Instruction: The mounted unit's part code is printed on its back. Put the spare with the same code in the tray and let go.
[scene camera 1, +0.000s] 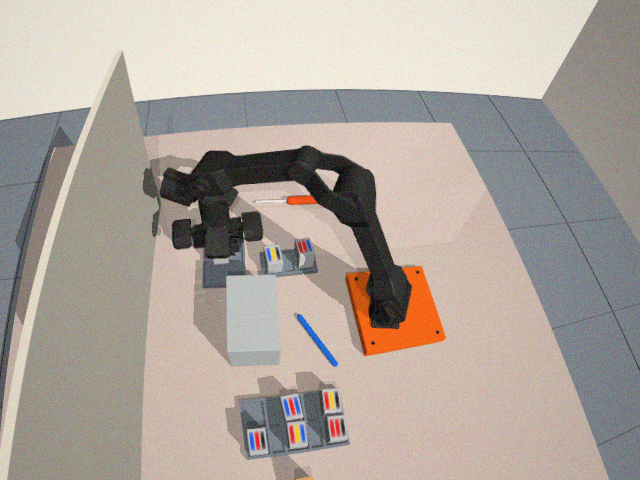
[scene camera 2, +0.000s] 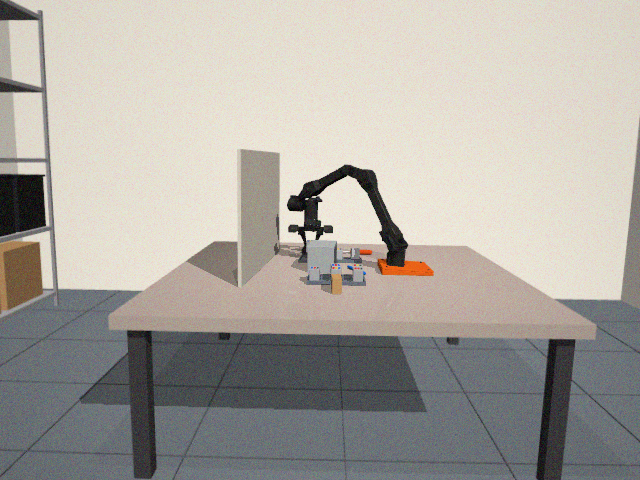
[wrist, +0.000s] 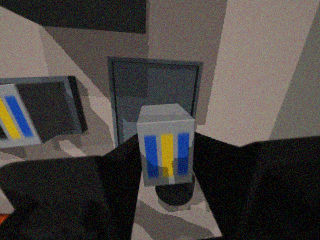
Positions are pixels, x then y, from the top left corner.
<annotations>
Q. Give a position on a grey mounted unit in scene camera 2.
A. At 323, 253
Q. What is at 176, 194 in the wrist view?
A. A black puck.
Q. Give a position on a tall grey panel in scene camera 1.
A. At 79, 372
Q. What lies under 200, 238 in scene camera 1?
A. My gripper.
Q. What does my gripper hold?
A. A small grey spare.
</annotations>
